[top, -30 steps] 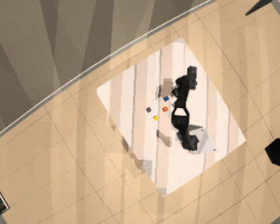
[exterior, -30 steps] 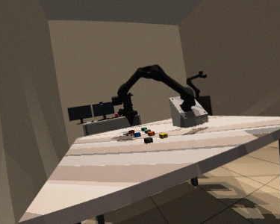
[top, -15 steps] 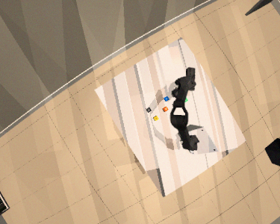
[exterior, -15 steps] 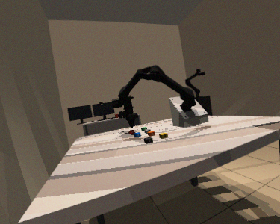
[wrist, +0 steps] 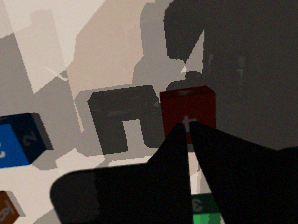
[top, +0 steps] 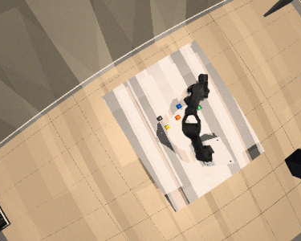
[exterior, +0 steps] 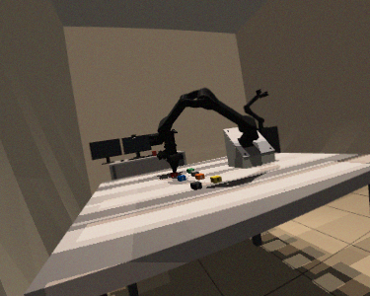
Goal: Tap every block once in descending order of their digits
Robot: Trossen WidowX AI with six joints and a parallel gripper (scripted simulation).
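The red block is 10 mm below my gripper tip. Round my gripper tip: green block 90 mm behind, 10 mm below; then grey block 80 mm behind, 90 mm to the left, 10 mm below; then blue block 120 mm to the left, 10 mm below.
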